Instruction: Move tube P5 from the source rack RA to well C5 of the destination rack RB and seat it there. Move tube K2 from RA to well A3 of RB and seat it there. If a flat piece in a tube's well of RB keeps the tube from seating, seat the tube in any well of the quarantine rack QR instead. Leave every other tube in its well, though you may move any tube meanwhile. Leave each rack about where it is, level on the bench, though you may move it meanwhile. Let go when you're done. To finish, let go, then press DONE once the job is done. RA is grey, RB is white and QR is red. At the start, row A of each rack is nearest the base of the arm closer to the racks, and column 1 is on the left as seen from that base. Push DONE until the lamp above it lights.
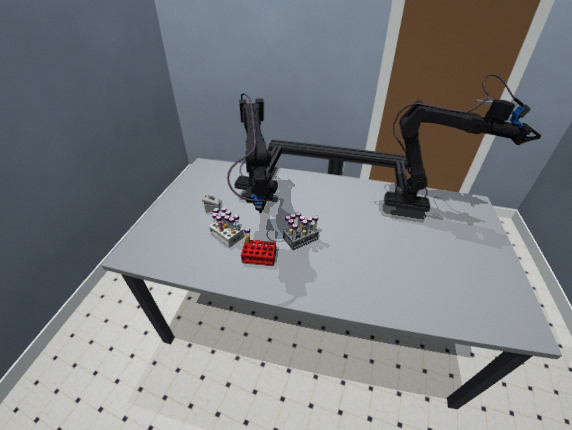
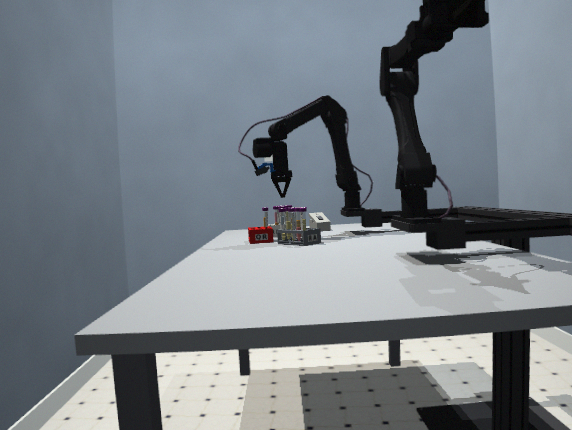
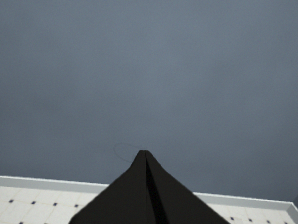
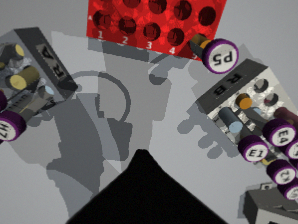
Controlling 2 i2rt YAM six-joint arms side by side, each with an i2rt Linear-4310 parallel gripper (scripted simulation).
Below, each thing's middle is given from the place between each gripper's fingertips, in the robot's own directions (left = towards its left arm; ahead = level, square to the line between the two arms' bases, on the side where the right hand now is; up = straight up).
My right hand is 9 cm short of the red rack QR [image 1: 265, 254], 1 cm to the right of it and 14 cm above it.
Now: left hand 360 mm short of the red rack QR, 1030 mm to the left of it and 460 mm above it.
